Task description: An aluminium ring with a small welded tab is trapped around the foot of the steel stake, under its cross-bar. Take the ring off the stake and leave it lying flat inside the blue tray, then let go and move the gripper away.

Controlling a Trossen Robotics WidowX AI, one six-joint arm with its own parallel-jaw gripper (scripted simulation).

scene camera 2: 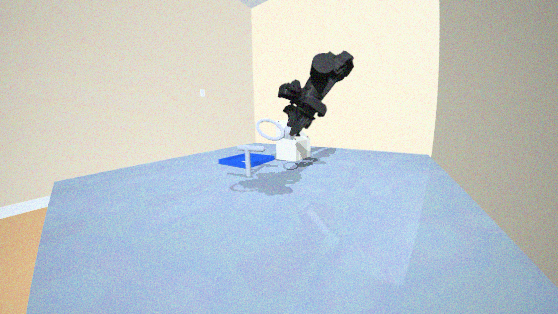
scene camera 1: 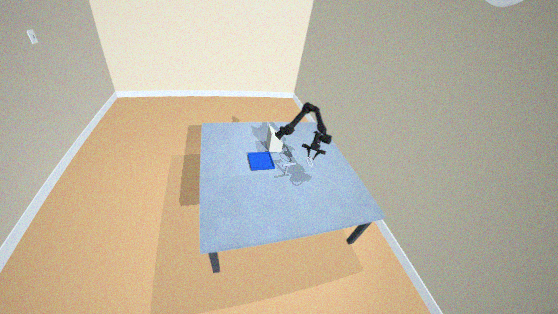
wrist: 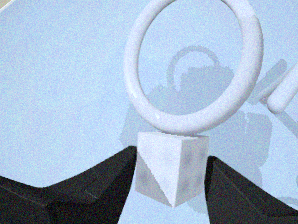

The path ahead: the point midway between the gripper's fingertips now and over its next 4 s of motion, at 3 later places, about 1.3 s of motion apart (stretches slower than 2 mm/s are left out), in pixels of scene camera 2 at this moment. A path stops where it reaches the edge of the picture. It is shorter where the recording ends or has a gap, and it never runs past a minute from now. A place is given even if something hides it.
My gripper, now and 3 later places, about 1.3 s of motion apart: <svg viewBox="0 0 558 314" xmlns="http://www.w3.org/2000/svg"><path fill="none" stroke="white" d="M288 135L311 133L319 161L320 158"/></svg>
